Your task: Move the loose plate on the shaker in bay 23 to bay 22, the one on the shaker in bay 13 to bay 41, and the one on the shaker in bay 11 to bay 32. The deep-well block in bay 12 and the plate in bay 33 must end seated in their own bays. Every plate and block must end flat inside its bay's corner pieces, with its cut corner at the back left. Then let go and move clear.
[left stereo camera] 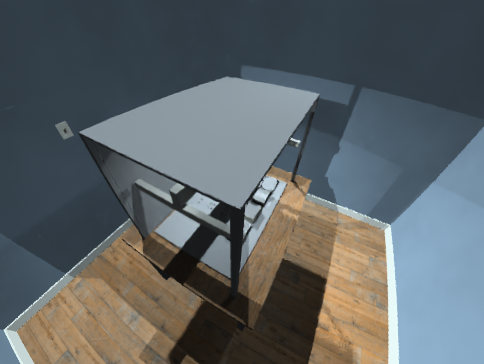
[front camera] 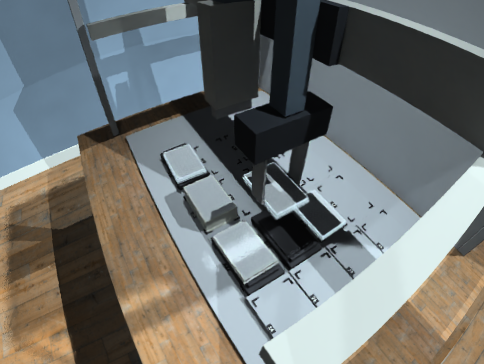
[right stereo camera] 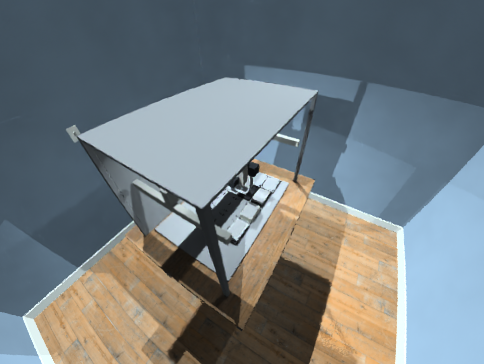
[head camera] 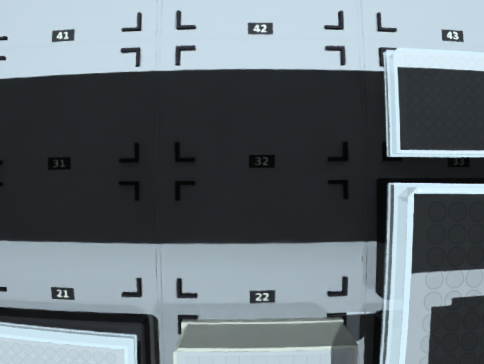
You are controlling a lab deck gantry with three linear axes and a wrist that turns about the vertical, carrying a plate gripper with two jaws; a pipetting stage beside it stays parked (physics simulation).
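Frame: origin at the robot's base, x right, y ahead, z up, level; metres.
Where they show: gripper, fingertip midpoint: [front camera: 276, 189] [right stereo camera: 245, 185]; robot's base at its link origin: [front camera: 163, 161] [right stereo camera: 237, 243].
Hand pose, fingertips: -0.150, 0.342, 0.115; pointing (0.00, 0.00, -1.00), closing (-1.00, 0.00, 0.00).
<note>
Things, the pixels of their top centre, and the offset from my fingertips, as dx, dy, dz. "spot": a spot on its surface instead.
- bay 23 plate at its top centre: [front camera: 275, 185] [right stereo camera: 244, 185] +0.000, -0.004, +0.007
- empty dark shaker at its top centre: [front camera: 286, 229] [right stereo camera: 248, 189] -0.001, +0.054, -0.084
- bay 33 plate at its top centre: [head camera: 468, 101] [front camera: 318, 211] -0.107, +0.050, -0.101
- bay 13 plate at its top centre: [front camera: 244, 248] [right stereo camera: 261, 195] [left stereo camera: 261, 194] +0.107, +0.046, -0.078
- deep-well block at its top centre: [front camera: 208, 196] [right stereo camera: 250, 209] [left stereo camera: 251, 209] +0.107, -0.114, -0.073
- bay 11 plate at its top centre: [front camera: 183, 160] [right stereo camera: 237, 228] +0.107, -0.273, -0.078
- bay 41 label at a spot on its surface: [head camera: 63, 35] spot: -0.168, -0.277, -0.115
My gripper [front camera: 277, 191] is shut on the bay 23 plate [front camera: 286, 201] [head camera: 450, 230], holding it level above the empty dark shaker [front camera: 300, 241] [head camera: 381, 240]. Its back-left corner looks cut in the head view. The bay 33 plate [front camera: 322, 215] [head camera: 440, 110] lies behind it and looks flat in its bay. The bay 13 plate [front camera: 245, 250] lies on its shaker [front camera: 265, 281]. The deep-well block [front camera: 210, 200] [head camera: 265, 337] stands in bay 12. The bay 11 plate [front camera: 184, 162] [head camera: 70, 350] lies on its shaker. The jaws do not show in the head view.
Bay 22, by its label [head camera: 262, 296], lies behind the block. Bay 32, by its label [head camera: 261, 161], is behind that, in shadow. The bay 41 label [head camera: 63, 35] is at the back left. The pipetting stage [front camera: 227, 55] hangs left of the gripper. A pale front beam [front camera: 380, 280] crosses the near right.
</note>
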